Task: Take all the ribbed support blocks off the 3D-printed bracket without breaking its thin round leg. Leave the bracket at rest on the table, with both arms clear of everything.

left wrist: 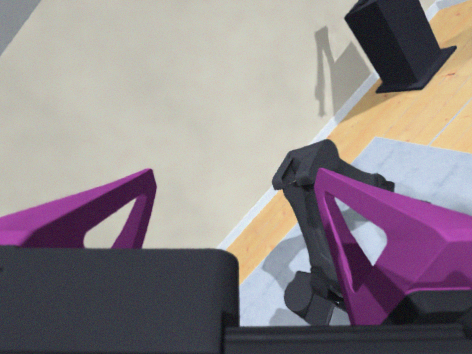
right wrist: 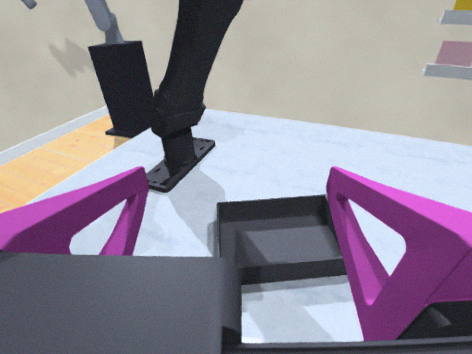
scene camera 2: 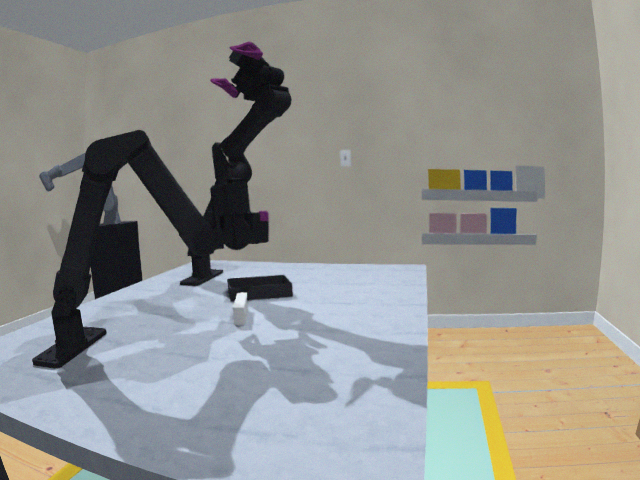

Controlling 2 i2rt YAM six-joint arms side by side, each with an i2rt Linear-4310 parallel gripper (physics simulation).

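A small whitish block-shaped piece [scene camera 2: 239,308], which looks like the bracket, stands on the table in front of the black tray in scene camera 2. Its ribbed support blocks and thin round leg cannot be made out. It does not show in either wrist view. My left gripper [scene camera 2: 222,64] [left wrist: 235,177] is open and empty, high above the table. My right gripper [scene camera 2: 263,216] [right wrist: 237,176] is open and empty, lower down but well above the tray and the piece; most of its fingers are hidden in scene camera 2.
An open black tray [scene camera 2: 268,290] [right wrist: 292,272] lies on the table [scene camera 2: 361,289] [right wrist: 280,145]; no blocks show in the visible part of its inside. The left arm's base [scene camera 2: 201,279] [right wrist: 182,167] stands behind the tray. The right arm's base [scene camera 2: 69,348] is at the picture's left.
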